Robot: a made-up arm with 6 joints. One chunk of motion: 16 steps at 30 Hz.
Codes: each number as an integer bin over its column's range. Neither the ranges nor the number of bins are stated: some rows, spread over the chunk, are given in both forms.
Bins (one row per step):
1: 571 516 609 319 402 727
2: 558 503 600 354 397 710
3: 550 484 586 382 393 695
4: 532 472 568 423 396 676
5: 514 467 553 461 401 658
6: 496 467 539 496 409 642
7: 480 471 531 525 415 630
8: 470 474 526 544 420 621
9: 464 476 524 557 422 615
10: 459 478 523 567 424 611
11: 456 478 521 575 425 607
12: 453 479 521 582 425 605
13: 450 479 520 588 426 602
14: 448 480 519 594 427 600
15: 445 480 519 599 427 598
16: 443 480 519 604 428 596
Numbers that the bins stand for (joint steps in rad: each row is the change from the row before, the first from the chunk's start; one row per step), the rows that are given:
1: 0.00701 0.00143 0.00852 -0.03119 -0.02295 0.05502
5: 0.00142 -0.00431 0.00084 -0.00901 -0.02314 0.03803
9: -0.00348 -0.00325 -0.00314 0.00598 -0.01916 0.02744
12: -0.00456 -0.00290 -0.00355 0.00988 -0.01859 0.02498
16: -0.00554 -0.00278 -0.00383 0.01332 -0.01803 0.02276
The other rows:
2: 0.00574 -0.00009 0.00728 -0.02572 -0.02389 0.05083
3: 0.00495 -0.00232 0.00536 -0.02135 -0.02465 0.04714
4: 0.00319 -0.00372 0.00289 -0.01495 -0.02408 0.04246
6: -0.00034 -0.00431 -0.00108 -0.00355 -0.02162 0.03409
7: -0.00191 -0.00384 -0.00218 0.00098 -0.02049 0.03114
8: -0.00289 -0.00349 -0.00287 0.00395 -0.01954 0.02892
10: -0.00397 -0.00302 -0.00328 0.00754 -0.01878 0.02646
11: -0.00427 -0.00302 -0.00355 0.00879 -0.01859 0.02547
13: -0.00486 -0.00290 -0.00369 0.01082 -0.01841 0.02424
14: -0.00505 -0.00278 -0.00383 0.01176 -0.01822 0.02375
15: -0.00535 -0.00278 -0.00383 0.01254 -0.01822 0.02326

